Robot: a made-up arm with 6 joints.
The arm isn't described. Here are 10 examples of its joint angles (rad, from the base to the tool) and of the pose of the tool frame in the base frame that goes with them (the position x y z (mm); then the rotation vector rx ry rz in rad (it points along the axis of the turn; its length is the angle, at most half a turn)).
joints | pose
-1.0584 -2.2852 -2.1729 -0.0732 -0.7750 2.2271 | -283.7 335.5 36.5 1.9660 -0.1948 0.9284
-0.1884 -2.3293 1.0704 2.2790 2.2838 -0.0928 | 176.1 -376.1 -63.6 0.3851 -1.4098 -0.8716
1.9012 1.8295 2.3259 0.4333 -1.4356 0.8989 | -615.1 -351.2 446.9 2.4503 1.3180 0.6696
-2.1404 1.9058 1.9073 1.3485 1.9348 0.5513 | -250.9 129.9 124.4 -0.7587 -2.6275 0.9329
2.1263 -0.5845 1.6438 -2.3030 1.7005 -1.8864 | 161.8 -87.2 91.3 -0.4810 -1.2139 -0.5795
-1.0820 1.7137 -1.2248 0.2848 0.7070 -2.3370 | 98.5 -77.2 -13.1 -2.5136 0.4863 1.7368
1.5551 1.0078 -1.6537 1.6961 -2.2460 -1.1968 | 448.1 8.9 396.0 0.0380 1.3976 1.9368
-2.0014 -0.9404 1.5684 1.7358 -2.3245 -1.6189 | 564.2 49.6 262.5 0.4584 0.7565 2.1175
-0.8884 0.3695 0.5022 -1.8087 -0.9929 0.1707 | -141.6 -20.8 691.1 1.2868 1.0696 -1.0554
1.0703 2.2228 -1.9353 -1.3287 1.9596 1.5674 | -56.9 -73.6 150.0 -1.0518 1.7692 -0.2833
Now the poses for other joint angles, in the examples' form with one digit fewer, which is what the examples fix.
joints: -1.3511 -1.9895 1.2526 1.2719 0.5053 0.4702
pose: 158 -352 -125 1.178 1.459 0.315
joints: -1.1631 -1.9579 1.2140 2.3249 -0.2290 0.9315
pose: 273 -510 -367 1.017 1.482 1.934
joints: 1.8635 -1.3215 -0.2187 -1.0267 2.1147 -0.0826
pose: -32 172 358 1.406 1.487 0.061
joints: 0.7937 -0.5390 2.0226 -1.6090 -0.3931 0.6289
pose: 233 -266 -367 -1.486 -1.446 -1.659
